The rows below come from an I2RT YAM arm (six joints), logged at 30 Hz.
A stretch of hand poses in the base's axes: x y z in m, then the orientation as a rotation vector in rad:
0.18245 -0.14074 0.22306 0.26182 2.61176 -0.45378
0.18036 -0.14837 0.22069 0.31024 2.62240 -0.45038
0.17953 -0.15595 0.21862 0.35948 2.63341 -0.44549
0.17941 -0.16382 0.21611 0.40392 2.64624 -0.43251
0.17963 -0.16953 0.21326 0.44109 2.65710 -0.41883
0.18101 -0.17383 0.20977 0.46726 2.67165 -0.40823
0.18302 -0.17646 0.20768 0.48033 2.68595 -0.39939
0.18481 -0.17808 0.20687 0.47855 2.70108 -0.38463
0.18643 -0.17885 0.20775 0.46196 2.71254 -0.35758
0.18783 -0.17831 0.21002 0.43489 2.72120 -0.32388
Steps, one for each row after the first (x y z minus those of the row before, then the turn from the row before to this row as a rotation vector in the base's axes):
-0.00209 -0.00763 -0.00237 0.01318 0.00798 -0.03432
-0.00083 -0.00758 -0.00207 0.01440 0.00873 -0.03450
-0.00012 -0.00787 -0.00251 0.01937 0.00938 -0.02956
0.00022 -0.00571 -0.00285 0.01807 0.00783 -0.02414
0.00138 -0.00430 -0.00349 0.01498 0.01220 -0.01685
0.00201 -0.00263 -0.00209 0.01152 0.01206 -0.00784
0.00179 -0.00162 -0.00081 0.01316 0.01083 0.00350
0.00162 -0.00077 0.00088 0.01802 0.00388 0.01561
0.00140 0.00054 0.00227 0.02023 -0.00039 0.02381

